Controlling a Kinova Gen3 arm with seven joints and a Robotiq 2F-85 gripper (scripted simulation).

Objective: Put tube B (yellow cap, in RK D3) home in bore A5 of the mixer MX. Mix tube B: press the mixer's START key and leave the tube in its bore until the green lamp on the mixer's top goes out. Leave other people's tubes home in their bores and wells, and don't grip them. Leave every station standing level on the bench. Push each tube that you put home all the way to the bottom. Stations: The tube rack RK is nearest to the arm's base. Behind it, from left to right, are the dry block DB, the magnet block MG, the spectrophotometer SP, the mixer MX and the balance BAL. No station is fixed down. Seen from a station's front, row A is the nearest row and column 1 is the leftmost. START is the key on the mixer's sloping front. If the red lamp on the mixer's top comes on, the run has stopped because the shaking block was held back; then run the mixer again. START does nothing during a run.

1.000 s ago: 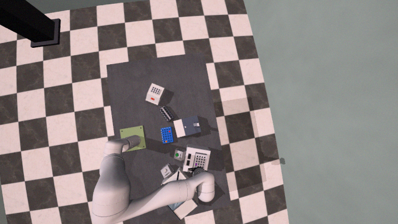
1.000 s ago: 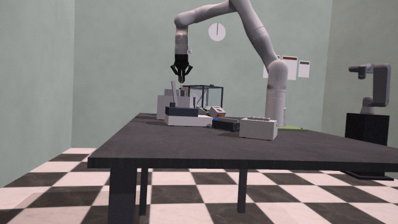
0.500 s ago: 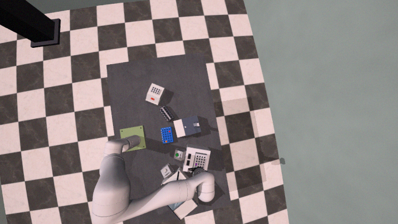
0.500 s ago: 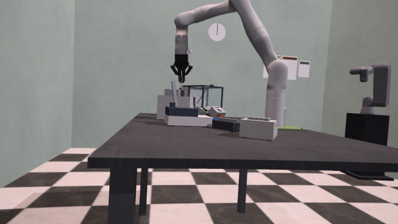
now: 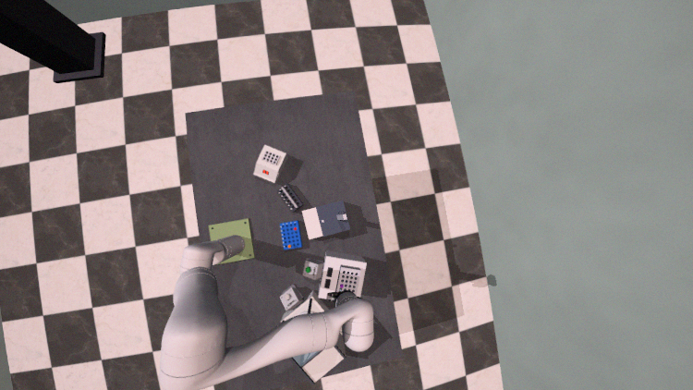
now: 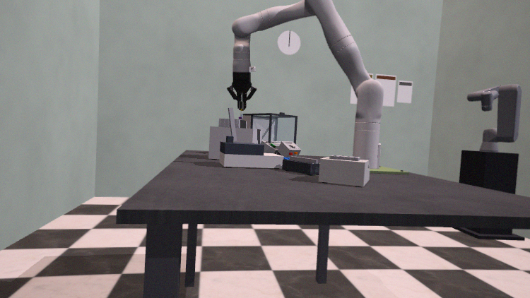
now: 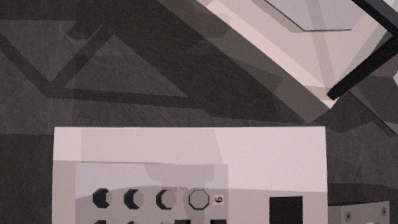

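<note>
My gripper is now 80 mm above the purple-capped tube, 10 mm to the right of it and 10 mm short of it. From my hand the other things lie so: blue tube rack RK 230 mm to the left, 220 mm below, 200 mm behind; print key 240 mm behind, 160 mm below, 40 mm to the right; green start key 160 mm below, 140 mm behind, 70 mm to the left.
</note>
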